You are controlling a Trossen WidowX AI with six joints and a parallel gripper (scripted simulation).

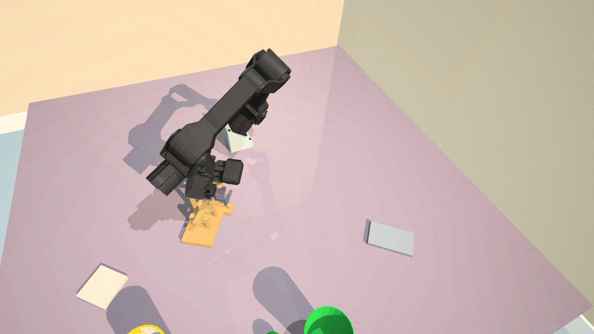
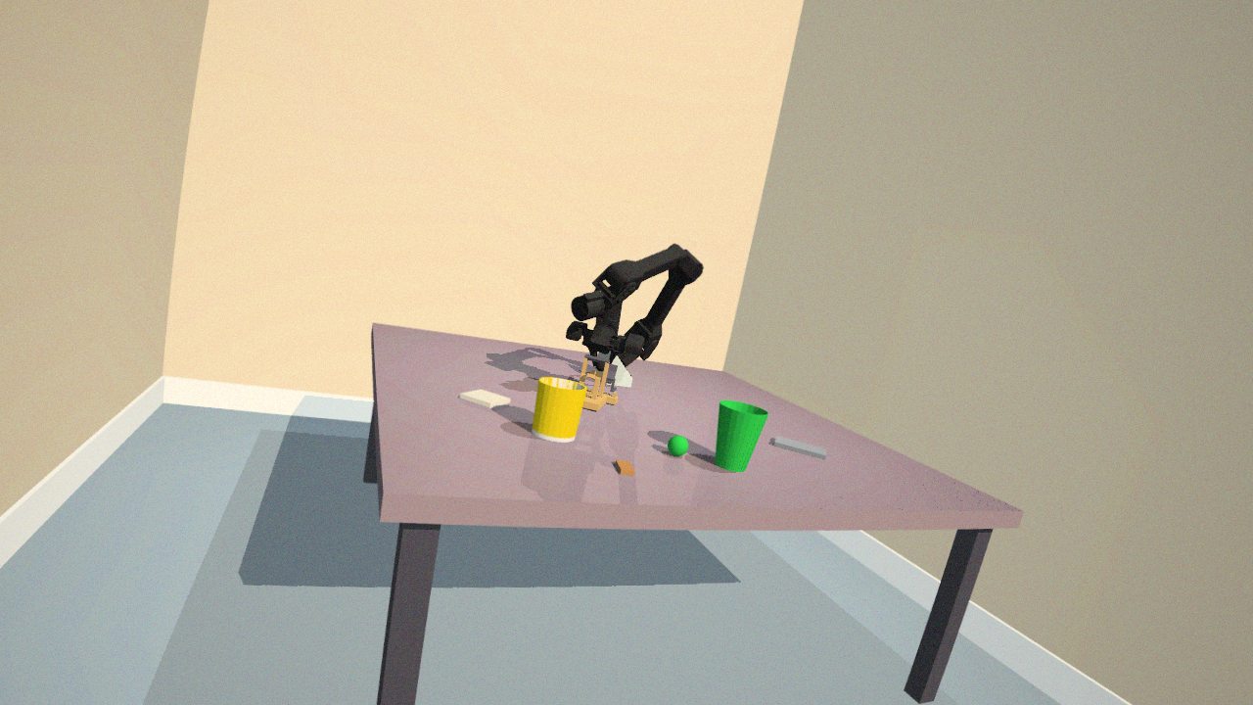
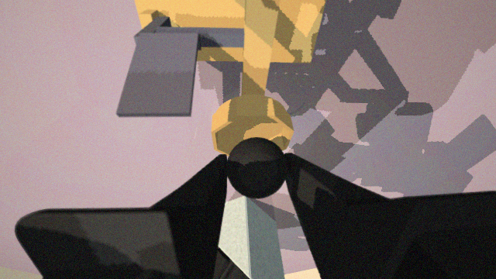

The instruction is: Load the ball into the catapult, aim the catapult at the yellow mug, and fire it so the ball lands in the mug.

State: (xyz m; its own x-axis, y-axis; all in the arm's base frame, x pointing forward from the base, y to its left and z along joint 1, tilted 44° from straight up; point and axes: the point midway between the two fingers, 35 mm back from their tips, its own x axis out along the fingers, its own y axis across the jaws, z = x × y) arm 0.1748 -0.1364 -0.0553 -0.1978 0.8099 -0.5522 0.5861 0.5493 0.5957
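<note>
Right now my gripper tip is 10 mm below the black ball. Round my gripper tip: cream slab 320 mm to the right, 140 mm ahead, 70 mm below; yellow mug 350 mm ahead, 240 mm to the right, 40 mm below; wooden catapult 60 mm ahead, 20 mm to the right, 20 mm below.
</note>
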